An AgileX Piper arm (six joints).
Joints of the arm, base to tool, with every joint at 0 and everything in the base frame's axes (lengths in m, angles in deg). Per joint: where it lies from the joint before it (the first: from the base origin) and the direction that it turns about. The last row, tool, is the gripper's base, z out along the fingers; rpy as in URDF.
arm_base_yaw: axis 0 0 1 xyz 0.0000 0.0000 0.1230
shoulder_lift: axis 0 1 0 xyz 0.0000 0.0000 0.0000
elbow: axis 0 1 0 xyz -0.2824 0.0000 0.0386
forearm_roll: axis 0.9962 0 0.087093 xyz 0.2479 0.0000 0.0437
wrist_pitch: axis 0 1 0 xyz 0.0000 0.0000 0.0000
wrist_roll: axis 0.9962 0 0.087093 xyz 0.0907 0.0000 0.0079
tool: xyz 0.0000 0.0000 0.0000 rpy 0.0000 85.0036 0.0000
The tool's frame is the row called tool.
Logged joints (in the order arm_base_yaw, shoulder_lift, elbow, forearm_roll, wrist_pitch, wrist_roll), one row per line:
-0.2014 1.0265 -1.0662 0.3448 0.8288 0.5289
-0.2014 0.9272 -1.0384 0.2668 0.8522 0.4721
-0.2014 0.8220 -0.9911 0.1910 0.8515 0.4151
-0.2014 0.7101 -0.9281 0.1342 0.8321 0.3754
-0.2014 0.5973 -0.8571 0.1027 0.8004 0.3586
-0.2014 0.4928 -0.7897 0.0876 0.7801 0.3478
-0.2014 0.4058 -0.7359 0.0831 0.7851 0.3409
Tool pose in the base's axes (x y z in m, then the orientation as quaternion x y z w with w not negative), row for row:
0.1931 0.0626 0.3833 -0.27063 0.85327 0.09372 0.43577
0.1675 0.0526 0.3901 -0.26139 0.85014 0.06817 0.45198
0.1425 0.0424 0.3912 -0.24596 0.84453 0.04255 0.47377
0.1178 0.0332 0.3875 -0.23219 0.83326 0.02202 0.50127
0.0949 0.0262 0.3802 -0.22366 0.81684 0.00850 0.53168
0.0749 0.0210 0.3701 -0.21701 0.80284 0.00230 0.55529
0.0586 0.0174 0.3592 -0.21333 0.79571 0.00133 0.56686
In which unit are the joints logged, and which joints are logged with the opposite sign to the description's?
The joints are logged in radians. Opposite sign: arm_base_yaw, wrist_roll.
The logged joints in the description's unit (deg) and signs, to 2 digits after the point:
11.54 58.81 -61.09 19.76 47.49 -30.30
11.54 53.12 -59.50 15.29 48.83 -27.05
11.54 47.10 -56.79 10.94 48.79 -23.78
11.54 40.69 -53.18 7.69 47.68 -21.51
11.54 34.22 -49.11 5.88 45.86 -20.55
11.54 28.24 -45.25 5.02 44.70 -19.93
11.54 23.25 -42.16 4.76 44.98 -19.53

